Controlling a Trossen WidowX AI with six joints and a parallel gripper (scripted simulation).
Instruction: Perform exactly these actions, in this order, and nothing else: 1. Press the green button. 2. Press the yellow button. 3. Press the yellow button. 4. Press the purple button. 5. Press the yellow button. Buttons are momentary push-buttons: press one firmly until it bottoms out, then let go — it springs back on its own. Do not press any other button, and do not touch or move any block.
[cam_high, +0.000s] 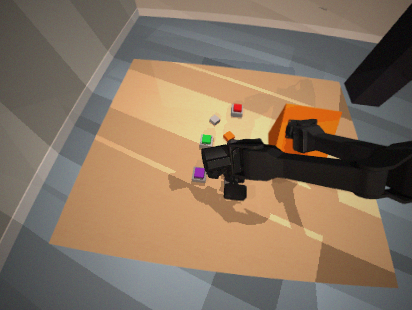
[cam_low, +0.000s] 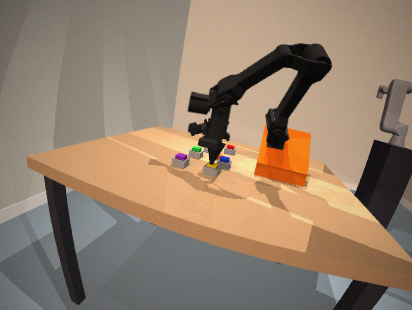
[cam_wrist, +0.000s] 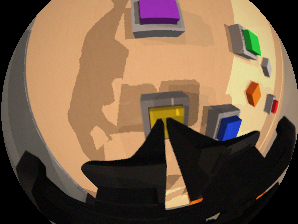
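Now: gripper tip 10 mm above the yellow button. The rest, counted from my gripper tip: purple button 110 mm ahead, 10 mm to the right; then blue button 90 mm to the right, 30 mm behind; then green button 140 mm to the right, 100 mm ahead.
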